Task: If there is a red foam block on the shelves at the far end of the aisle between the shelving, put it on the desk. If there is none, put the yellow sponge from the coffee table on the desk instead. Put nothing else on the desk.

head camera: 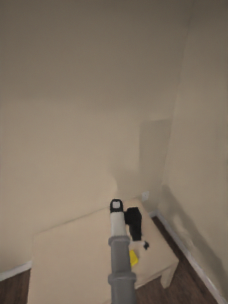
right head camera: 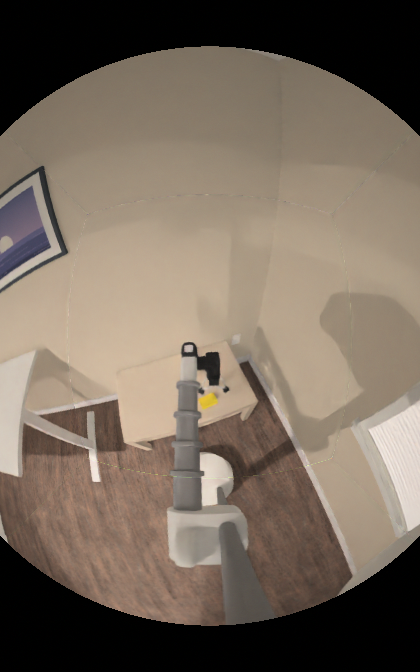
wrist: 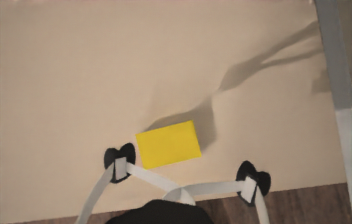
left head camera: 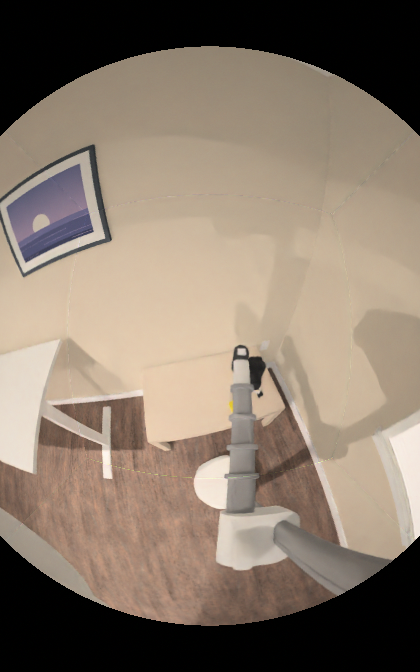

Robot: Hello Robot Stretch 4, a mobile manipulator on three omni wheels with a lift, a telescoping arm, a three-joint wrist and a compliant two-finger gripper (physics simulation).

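Places are measured from the robot's base along level axes (x up, y left, z back), in centimetres.
Pixels of known places: gripper, fingertip midpoint: (head camera: pixel 134 248) (wrist: pixel 185 165).
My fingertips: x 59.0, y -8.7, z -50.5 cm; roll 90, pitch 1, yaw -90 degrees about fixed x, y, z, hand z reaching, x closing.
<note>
Behind a point stands the place of what it marks.
The yellow sponge (head camera: pixel 133 258) @(x 46.7, y -8.2, z -50.2 cm) (left head camera: pixel 231 405) (right head camera: pixel 208 401) (wrist: pixel 169 144) @(x 46.7, y -5.4, z -50.7 cm) lies flat on the beige coffee table (head camera: pixel 70 260) @(x 42.2, y 33.3, z -54.1 cm) (left head camera: pixel 185 400) (right head camera: pixel 150 400) (wrist: pixel 60 75) @(x 42.2, y 18.8, z -60.0 cm), near its front edge. The arm partly hides it in the head and left head views. My gripper (right head camera: pixel 213 389) (wrist: pixel 185 165) @(x 59.0, y -8.7, z -50.5 cm) is open and empty above the table, its fingers pointing down. In the wrist view the sponge lies a little beyond the line between the fingertips, closer to the left one. A white desk (left head camera: pixel 20 410) (right head camera: pixel 12 415) stands at the left. The shelves and a red foam block do not show.
Walls meet in a corner behind and right of the coffee table. My extended arm (head camera: pixel 120 260) @(x 100.3, y 0.1, z -29.5 cm) (left head camera: pixel 243 430) (right head camera: pixel 187 430) reaches over the table, above my white base (left head camera: pixel 210 482) (right head camera: pixel 217 475). The desk's leg (left head camera: pixel 107 440) (right head camera: pixel 93 445) stands on the wooden floor. A framed picture (left head camera: pixel 55 215) (right head camera: pixel 25 230) hangs at the left.
</note>
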